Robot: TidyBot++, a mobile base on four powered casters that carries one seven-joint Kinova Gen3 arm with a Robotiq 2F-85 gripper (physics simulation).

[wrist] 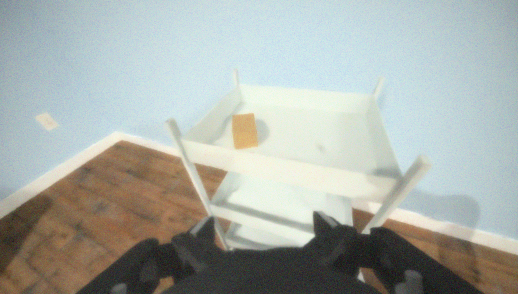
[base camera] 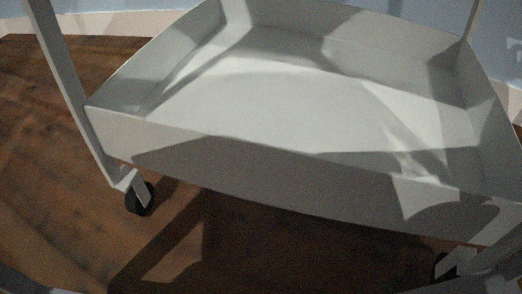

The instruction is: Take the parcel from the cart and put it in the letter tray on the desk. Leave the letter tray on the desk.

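Places are measured from the arm's base along level axes (x ahead, y left, z up), in millimetres.
Where they show: gripper, fingertip midpoint: (wrist: 263, 224).
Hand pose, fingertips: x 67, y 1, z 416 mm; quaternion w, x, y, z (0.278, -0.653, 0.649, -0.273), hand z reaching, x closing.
Things, the pixels of their top centre, and the offset from my fingertips. Level surfaces: height alone.
- parcel, middle of its top: (wrist: 243, 122) dy +44, dx +323, dz -100 mm
- wall plate, middle of its top: (wrist: 40, 114) dy +1504, dx +989, dz -355 mm
- floor, its level: dz -812 mm
The parcel (wrist: 245, 131) is an orange-brown box in the top tray of the white cart, toward its left side in the wrist view. The cart (base camera: 170, 135) (wrist: 295, 167) has raised rims and corner posts; its lowest tray shows close up in the base camera view. My gripper (wrist: 263, 224) is open, with its fingertips wide apart, and shows at the bottom of the wrist view. It is apart from the parcel and on the near side of the cart. The desk and the letter tray do not show in either view.
A blue wall (wrist: 300, 40) stands behind the cart, with a white skirting board (wrist: 65, 162) and a wall plate (wrist: 47, 121) at the left. The floor (base camera: 55, 210) (wrist: 100, 195) is brown wood. The cart's black caster wheels (base camera: 139, 198) stand on it.
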